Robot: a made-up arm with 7 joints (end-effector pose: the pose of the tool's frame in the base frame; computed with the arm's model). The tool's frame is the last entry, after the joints.
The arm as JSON. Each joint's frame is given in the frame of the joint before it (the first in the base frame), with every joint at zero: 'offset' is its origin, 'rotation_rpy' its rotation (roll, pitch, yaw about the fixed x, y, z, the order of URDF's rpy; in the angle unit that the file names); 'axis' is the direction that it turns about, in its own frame. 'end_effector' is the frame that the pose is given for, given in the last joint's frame.
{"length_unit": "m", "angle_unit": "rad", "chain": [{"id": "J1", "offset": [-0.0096, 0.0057, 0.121], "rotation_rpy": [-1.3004, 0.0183, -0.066], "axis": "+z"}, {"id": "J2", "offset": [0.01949, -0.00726, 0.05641], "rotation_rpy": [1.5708, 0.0, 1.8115], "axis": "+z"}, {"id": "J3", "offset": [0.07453, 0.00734, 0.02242], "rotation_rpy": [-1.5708, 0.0, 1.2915], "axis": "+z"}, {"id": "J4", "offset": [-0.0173, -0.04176, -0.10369], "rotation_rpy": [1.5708, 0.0, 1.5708], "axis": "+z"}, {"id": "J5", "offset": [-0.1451, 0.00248, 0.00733], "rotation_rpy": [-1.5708, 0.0, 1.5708], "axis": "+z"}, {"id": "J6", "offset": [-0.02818, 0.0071, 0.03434], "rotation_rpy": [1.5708, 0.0, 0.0], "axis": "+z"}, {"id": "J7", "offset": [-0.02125, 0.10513, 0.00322], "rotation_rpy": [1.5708, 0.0, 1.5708], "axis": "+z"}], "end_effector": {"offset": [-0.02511, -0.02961, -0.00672], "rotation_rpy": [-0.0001, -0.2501, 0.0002]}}
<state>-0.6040 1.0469 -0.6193 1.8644 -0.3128 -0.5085 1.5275</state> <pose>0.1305 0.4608 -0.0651 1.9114 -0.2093 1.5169</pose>
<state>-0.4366 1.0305 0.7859 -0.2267 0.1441 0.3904 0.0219</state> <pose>0.2792 0.3103 0.2722 1.0301 -0.6562 0.7515</pose>
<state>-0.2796 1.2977 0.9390 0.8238 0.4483 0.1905 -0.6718</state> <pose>0.1500 0.4681 0.1945 0.8446 0.4870 0.5244</pose>
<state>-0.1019 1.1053 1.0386 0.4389 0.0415 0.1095 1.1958</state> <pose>0.2367 0.4859 0.1701 1.1029 -0.6377 2.0887</pose>
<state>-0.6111 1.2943 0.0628 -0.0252 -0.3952 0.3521 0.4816</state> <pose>0.3802 0.2054 0.1724 0.8740 -0.5528 0.5237</pose>
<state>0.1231 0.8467 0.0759 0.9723 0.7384 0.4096 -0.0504</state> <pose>0.0403 0.4136 -0.1197 1.4418 1.5493 -0.0067</pose>
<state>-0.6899 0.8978 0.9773 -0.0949 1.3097 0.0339 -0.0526</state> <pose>0.1648 0.3646 0.3267 1.8441 -0.3054 1.2312</pose>
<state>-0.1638 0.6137 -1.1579 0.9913 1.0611 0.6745 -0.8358</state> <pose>0.1200 0.2210 -0.2069 1.7413 1.9571 -1.3262</pose>
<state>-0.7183 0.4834 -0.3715 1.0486 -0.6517 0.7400 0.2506</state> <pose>0.2616 0.1010 -0.1762 0.2279 1.0918 0.2848</pose>
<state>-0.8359 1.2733 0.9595 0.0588 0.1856 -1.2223 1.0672</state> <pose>0.1456 0.1987 0.4448 0.5706 -2.9349 0.7601</pose>
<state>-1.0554 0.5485 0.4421 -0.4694 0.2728 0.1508 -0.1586</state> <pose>0.2729 0.1514 0.3501 0.7081 -1.3787 0.2922</pose>
